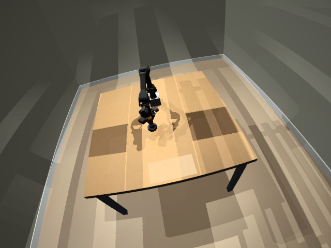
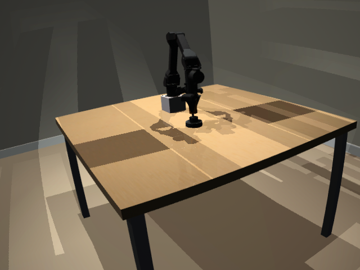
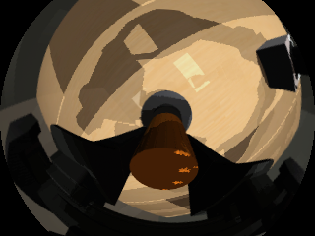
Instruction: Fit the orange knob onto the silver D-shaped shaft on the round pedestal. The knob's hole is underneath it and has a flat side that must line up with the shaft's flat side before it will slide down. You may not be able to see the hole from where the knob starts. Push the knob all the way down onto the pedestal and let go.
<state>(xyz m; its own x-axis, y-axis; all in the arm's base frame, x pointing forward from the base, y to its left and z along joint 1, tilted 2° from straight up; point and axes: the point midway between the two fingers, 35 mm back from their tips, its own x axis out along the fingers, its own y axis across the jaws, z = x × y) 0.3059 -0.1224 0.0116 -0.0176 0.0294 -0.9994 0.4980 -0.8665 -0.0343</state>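
Right now the round pedestal is 40 mm below my gripper tip. From my gripper tip the other things lie so: orange knob: 30 mm above.
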